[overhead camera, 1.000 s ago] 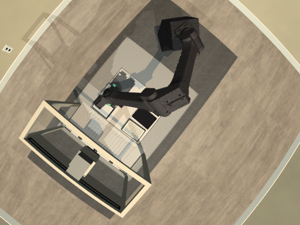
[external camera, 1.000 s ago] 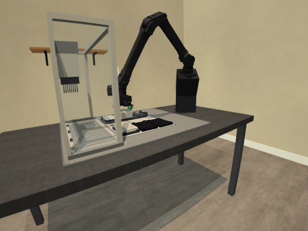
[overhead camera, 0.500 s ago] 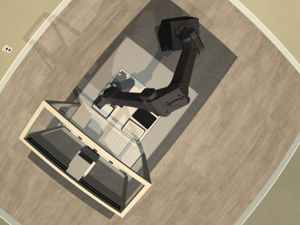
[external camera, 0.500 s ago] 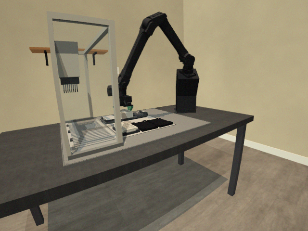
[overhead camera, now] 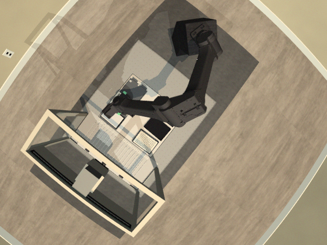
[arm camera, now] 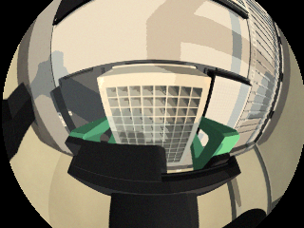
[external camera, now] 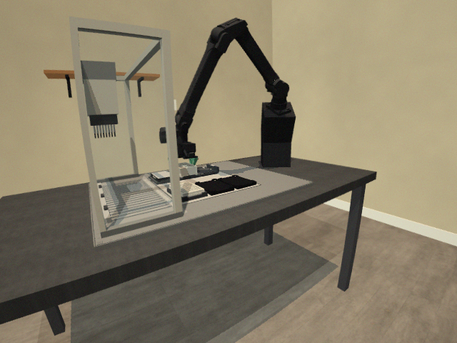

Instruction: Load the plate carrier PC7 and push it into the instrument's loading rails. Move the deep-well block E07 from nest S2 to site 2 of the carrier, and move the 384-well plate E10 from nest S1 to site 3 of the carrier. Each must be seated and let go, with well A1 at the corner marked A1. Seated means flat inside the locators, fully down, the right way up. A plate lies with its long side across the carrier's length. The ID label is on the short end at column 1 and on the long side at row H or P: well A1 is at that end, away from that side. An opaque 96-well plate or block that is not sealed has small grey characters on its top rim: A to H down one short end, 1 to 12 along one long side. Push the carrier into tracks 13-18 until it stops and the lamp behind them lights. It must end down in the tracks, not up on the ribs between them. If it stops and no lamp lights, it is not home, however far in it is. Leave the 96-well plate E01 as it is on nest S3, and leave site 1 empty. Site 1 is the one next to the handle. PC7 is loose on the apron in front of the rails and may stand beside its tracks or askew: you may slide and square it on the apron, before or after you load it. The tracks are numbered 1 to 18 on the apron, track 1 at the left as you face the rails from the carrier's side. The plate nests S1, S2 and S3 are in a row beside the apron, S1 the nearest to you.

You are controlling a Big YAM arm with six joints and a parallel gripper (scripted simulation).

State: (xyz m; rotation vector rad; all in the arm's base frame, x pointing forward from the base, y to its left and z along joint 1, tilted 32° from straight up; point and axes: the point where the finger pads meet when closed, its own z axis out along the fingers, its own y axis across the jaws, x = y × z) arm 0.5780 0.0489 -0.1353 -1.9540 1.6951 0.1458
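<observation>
Right now the carrier PC7 is 1 cm below my hand. Round my hand: nest S2: 25 cm to the left, 7 cm behind, 2 cm below; white 384-well plate E10: 27 cm to the left, 4 cm ahead; nest S1: 23 cm to the left, 18 cm behind, 2 cm below.
</observation>
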